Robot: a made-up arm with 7 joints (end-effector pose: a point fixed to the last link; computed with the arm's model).
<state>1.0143 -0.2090 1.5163 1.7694 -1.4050 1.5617 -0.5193</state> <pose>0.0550 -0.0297 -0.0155 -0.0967 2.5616 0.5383</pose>
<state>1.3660 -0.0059 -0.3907 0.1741 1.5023 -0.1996 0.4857</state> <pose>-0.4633 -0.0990 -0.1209 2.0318 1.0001 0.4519</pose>
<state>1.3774 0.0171 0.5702 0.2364 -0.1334 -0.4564 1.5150</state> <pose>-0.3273 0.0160 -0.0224 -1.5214 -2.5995 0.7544</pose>
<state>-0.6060 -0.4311 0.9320 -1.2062 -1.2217 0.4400 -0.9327</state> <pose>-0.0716 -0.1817 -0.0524 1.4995 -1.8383 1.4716</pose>
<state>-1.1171 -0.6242 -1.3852 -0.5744 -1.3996 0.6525 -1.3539</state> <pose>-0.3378 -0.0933 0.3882 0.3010 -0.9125 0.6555</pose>
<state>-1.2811 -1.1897 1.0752 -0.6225 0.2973 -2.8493 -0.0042</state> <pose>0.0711 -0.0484 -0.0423 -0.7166 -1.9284 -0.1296</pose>
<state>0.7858 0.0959 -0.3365 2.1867 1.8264 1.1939 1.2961</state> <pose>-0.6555 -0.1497 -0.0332 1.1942 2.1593 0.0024</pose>
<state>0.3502 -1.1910 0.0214 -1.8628 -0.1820 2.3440 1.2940</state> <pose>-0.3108 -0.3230 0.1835 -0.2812 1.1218 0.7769</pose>
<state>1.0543 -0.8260 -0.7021 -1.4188 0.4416 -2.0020 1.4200</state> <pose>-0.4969 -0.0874 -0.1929 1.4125 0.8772 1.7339</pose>
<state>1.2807 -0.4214 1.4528 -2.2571 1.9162 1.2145 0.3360</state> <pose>-0.5557 -0.0710 0.0121 -2.2166 -0.0743 -0.3707</pose>
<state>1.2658 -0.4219 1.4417 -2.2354 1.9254 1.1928 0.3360</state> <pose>-0.5551 -0.0659 0.0136 -2.2445 -0.0548 -0.3888</pose>
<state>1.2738 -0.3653 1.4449 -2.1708 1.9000 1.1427 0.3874</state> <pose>-0.5482 -0.0781 0.0023 -2.2979 -0.1607 -0.4747</pose>
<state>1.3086 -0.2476 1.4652 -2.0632 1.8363 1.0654 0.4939</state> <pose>-0.5321 -0.1068 -0.0213 -2.3385 -0.4245 -0.6458</pose>
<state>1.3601 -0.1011 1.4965 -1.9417 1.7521 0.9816 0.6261</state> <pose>-0.5081 -0.1393 -0.0486 -2.2996 -0.7867 -0.8631</pose>
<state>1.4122 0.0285 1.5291 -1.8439 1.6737 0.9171 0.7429</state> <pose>-0.4843 -0.1641 -0.0706 -2.1840 -1.1214 -1.0470</pose>
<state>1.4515 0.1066 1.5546 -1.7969 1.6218 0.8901 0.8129</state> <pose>-0.4688 -0.1783 -0.0829 -2.0752 -1.3239 -1.1385</pose>
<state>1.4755 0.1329 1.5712 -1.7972 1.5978 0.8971 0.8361</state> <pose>-0.4626 -0.1848 -0.0866 -2.0260 -1.3928 -1.1469</pose>
